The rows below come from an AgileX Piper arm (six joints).
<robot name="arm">
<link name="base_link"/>
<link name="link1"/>
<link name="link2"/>
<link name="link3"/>
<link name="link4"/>
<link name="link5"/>
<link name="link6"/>
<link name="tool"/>
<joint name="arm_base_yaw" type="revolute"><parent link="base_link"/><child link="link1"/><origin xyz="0 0 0.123"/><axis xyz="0 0 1"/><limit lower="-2.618" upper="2.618"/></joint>
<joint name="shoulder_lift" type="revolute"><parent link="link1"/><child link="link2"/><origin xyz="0 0 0"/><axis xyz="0 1 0"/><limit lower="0" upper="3.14"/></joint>
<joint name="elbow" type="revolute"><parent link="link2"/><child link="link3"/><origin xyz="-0.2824 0 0.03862"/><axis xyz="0 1 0"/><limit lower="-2.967" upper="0"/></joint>
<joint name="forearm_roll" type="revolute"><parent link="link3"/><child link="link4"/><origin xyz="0.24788 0 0.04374"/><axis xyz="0.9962 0 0.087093"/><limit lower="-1.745" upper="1.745"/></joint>
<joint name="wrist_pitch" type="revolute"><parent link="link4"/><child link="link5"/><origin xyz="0 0 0"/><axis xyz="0 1 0"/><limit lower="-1.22" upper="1.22"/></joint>
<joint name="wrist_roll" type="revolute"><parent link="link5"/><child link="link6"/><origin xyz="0.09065 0 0.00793"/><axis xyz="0.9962 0 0.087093"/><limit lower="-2.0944" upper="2.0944"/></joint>
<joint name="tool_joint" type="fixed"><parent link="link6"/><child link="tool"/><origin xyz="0 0 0" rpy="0 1.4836 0"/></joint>
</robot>
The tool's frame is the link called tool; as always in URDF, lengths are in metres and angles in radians.
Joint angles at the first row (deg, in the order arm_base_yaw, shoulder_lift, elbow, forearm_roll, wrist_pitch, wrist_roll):
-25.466, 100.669, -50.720, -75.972, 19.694, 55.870
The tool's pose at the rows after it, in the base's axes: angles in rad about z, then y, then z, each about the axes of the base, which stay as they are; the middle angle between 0 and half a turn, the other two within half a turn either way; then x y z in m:
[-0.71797 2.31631 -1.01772 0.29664 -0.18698 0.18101]
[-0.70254 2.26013 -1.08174 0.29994 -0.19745 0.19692]
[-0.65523 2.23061 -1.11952 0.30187 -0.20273 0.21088]
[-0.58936 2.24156 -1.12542 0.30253 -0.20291 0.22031]
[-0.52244 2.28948 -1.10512 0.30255 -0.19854 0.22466]
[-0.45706 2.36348 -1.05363 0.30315 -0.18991 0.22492]
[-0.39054 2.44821 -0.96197 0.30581 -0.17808 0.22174]
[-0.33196 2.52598 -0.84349 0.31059 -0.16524 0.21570]
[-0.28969 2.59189 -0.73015 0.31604 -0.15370 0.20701]
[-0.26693 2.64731 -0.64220 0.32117 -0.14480 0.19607]
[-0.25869 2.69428 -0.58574 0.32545 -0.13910 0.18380]
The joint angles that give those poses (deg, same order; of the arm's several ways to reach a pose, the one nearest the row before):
-26.448, 100.701, -53.950, -76.868, 23.470, 57.454
-26.906, 100.493, -57.007, -76.706, 27.105, 58.946
-27.034, 99.953, -59.429, -74.444, 29.659, 59.575
-27.014, 99.178, -61.021, -69.279, 30.629, 57.974
-26.809, 98.349, -61.863, -61.274, 30.708, 53.534
-26.330, 97.608, -62.175, -50.891, 30.422, 46.194
-25.564, 97.273, -62.230, -39.140, 29.962, 36.370
-24.563, 97.600, -62.229, -28.029, 29.683, 25.574
-23.496, 98.614, -62.229, -19.291, 29.837, 16.074
-22.539, 100.183, -62.232, -13.448, 30.154, 8.996
-21.849, 102.094, -62.259, -9.998, 30.380, 4.412

